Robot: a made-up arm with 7 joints.
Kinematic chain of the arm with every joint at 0, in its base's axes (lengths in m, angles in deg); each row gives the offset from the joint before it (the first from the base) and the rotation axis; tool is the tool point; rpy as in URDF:
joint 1: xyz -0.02 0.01 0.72 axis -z
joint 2: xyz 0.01 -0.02 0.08 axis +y
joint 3: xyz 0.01 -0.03 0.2 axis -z
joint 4: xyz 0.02 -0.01 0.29 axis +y
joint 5: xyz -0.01 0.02 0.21 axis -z
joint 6: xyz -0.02 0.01 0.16 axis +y
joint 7: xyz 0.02 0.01 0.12 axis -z
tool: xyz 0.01 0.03 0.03 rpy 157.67 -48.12 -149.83
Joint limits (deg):
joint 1: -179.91..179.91
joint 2: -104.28..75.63
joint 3: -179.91..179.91
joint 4: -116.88..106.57
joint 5: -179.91..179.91
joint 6: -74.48..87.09
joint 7: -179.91..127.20
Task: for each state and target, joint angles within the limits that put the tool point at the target. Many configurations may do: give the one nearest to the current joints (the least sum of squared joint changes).
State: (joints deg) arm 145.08 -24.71 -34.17 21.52 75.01 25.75 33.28
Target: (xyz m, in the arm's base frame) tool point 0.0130 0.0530 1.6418
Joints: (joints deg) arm 142.70 -31.99 -19.94 45.46 72.67 50.08 35.18
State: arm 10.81 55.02 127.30 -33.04 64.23 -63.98 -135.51
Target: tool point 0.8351 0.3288 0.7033
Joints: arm -17.34 75.63 138.75 -34.44 65.59 -42.57 -136.94
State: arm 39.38 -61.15 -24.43 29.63 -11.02 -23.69 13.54
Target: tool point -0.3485 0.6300 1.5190
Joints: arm 58.37 -51.11 -23.80 19.38 -12.45 -23.32 15.63
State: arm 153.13 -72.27 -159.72 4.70 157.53 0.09 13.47
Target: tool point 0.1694 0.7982 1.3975
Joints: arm 105.70 -55.70 -157.10 -5.79 155.20 -11.77 17.83
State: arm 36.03 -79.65 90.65 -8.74 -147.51 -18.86 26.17
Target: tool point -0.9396 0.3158 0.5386
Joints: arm 19.89 -102.79 89.47 -5.08 -147.68 -23.12 24.77
